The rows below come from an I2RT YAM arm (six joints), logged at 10 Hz.
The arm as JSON. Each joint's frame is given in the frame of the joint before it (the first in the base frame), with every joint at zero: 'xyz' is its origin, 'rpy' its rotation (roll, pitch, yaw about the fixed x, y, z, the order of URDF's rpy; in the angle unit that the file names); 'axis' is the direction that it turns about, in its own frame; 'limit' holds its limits. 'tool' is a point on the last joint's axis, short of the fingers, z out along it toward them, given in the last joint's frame.
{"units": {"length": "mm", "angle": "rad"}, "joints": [
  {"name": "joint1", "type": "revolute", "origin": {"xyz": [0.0, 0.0, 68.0], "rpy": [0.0, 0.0, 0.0]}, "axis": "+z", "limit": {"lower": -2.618, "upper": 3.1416}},
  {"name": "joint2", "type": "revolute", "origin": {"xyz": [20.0, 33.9, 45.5], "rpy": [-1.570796, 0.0, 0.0]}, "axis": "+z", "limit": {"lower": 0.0, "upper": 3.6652}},
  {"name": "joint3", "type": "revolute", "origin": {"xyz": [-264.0, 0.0, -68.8], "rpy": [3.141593, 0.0, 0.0]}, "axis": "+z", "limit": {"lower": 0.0, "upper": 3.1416}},
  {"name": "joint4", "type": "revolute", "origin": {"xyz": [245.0, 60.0, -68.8], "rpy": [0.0, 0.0, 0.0]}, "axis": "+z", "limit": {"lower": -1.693, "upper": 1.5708}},
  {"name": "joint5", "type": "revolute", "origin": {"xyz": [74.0, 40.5, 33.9], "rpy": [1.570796, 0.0, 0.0]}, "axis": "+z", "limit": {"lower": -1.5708, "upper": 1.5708}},
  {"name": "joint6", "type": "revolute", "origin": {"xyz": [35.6, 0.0, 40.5], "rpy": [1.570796, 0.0, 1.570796]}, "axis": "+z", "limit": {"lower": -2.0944, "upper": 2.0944}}
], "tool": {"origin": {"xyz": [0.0, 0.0, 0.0], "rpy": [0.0, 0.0, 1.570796]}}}
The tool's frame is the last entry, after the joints.
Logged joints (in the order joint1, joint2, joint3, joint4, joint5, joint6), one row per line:
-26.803 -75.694 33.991 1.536 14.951 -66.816
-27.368 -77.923 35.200 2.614 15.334 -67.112
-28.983 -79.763 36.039 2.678 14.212 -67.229
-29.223 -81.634 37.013 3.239 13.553 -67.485
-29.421 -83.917 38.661 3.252 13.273 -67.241
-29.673 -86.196 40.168 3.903 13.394 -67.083
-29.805 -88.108 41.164 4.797 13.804 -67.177
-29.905 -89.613 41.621 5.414 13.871 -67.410
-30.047 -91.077 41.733 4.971 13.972 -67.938
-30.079 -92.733 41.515 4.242 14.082 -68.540
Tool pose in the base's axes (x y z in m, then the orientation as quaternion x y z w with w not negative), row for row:
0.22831 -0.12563 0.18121 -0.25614 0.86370 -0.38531 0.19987
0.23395 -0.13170 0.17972 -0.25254 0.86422 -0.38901 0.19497
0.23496 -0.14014 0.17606 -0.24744 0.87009 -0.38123 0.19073
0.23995 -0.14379 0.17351 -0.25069 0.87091 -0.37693 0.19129
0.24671 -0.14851 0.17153 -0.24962 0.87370 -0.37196 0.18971
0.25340 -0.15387 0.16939 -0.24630 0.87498 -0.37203 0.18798
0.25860 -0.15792 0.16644 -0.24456 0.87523 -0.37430 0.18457
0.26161 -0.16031 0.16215 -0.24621 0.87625 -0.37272 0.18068
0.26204 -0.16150 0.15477 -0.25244 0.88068 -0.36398 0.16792
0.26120 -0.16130 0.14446 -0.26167 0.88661 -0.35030 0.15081
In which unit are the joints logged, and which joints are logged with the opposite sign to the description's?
The joints are logged in degrees. Opposite sign: joint2.
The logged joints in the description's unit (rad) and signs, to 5 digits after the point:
-0.46780 1.32111 0.59325 0.02681 0.26094 -1.16616
-0.47766 1.36001 0.61436 0.04562 0.26763 -1.17133
-0.50585 1.39213 0.62900 0.04674 0.24805 -1.17337
-0.51004 1.42478 0.64600 0.05653 0.23654 -1.17784
-0.51349 1.46463 0.67476 0.05676 0.23166 -1.17358
-0.51789 1.50440 0.70106 0.06812 0.23377 -1.17082
-0.52020 1.53777 0.71845 0.08372 0.24093 -1.17246
-0.52194 1.56404 0.72642 0.09449 0.24209 -1.17653
-0.52442 1.58959 0.72838 0.08676 0.24386 -1.18574
-0.52498 1.61850 0.72457 0.07404 0.24578 -1.19625

